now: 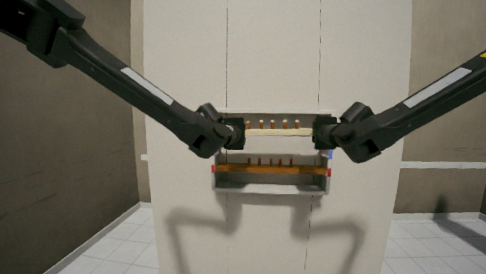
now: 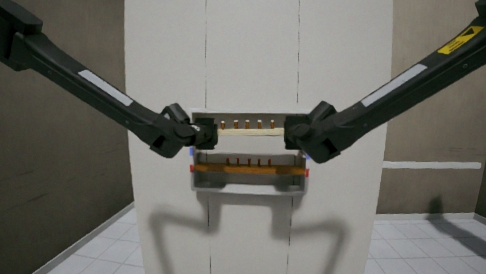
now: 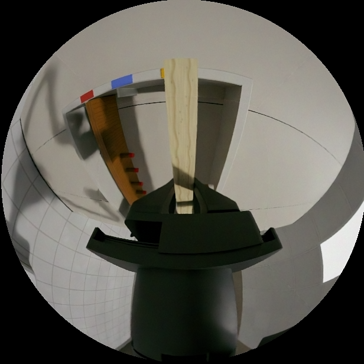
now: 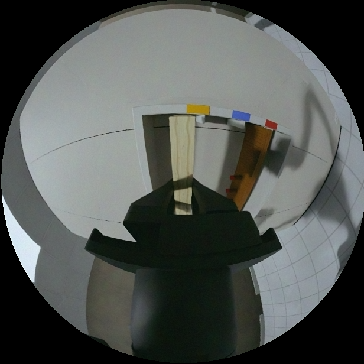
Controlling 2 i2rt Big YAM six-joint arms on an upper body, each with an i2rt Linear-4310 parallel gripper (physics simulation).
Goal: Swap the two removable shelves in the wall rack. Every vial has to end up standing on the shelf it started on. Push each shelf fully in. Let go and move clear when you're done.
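Frame: origin at the left arm's base, x ahead, y left, z up, level; centimetres.
Seen in the pictures: left gripper, fingertip midpoint: (image 1: 241, 132) (image 2: 216, 132); right gripper, fingertip midpoint: (image 1: 316, 131).
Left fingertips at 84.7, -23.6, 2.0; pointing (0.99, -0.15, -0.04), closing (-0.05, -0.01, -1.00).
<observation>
A point is followed by its place in that frame, as x, y, z.
The pale wood shelf (image 1: 279, 132) {81.7, -37.2, 2.5} (image 2: 250, 132) {81.7, -36.4, 2.4} (image 3: 182, 115) (image 4: 182, 140) is roughly level at the wall rack's upper part, with several white-capped vials (image 1: 272, 124) {85.1, -35.0, 5.0} (image 2: 247, 124) {85.1, -35.1, 5.0} upright on it. My left gripper (image 1: 243, 133) {84.7, -23.6, 2.0} (image 2: 216, 133) {84.7, -23.6, 2.0} (image 3: 184, 180) is shut on its left end, my right gripper (image 1: 315, 132) {84.0, -50.7, 2.9} (image 2: 286, 132) {84.0, -50.7, 2.9} (image 4: 182, 181) on its right end. How deep it sits is unclear. The orange-brown shelf (image 1: 272, 170) {91.2, -36.0, -14.3} (image 2: 250, 170) {91.2, -36.2, -14.2} (image 3: 107, 135) (image 4: 255, 150) sits lower, at the red marks, with several upright red-capped vials (image 1: 271, 162) {94.1, -35.6, -11.7} (image 2: 249, 162) {94.2, -35.5, -11.7} (image 3: 132, 170) (image 4: 234, 177).
The grey wall rack (image 1: 272, 189) {91.9, -36.3, -22.9} (image 2: 248, 189) {91.9, -35.4, -22.9} (image 3: 242, 110) (image 4: 140, 145) has yellow (image 3: 162, 73) (image 4: 198, 109), blue (image 3: 122, 81) (image 4: 241, 116) and red marks (image 3: 87, 96) (image 4: 271, 125) on its side edges. The blue level lies between the two shelves. Arm shadows fall on the wall below.
</observation>
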